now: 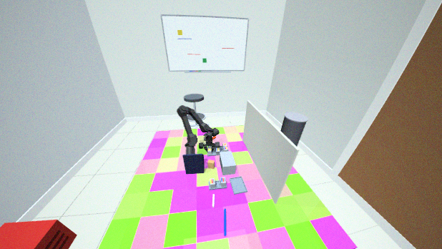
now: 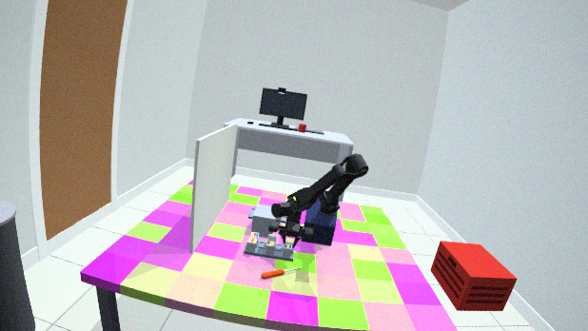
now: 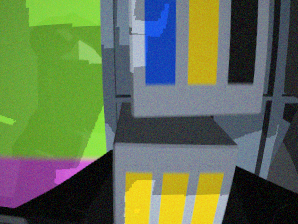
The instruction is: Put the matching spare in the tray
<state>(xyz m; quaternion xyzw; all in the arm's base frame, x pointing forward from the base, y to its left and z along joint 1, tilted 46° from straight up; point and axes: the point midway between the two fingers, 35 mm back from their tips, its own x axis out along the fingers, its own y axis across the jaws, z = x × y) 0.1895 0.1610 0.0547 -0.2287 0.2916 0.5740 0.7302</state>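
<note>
Now: the flat grey tray 14 cm ahead of my gripper tip, 38 cm to the right of it and 1 cm below it. From my gripper tip the other things lie so: mounted unit 11 cm ahead, 19 cm to the right, 3 cm above; then small brown block 2 cm behind, 17 cm to the right, 2 cm above; then spare 2 cm above.
</note>
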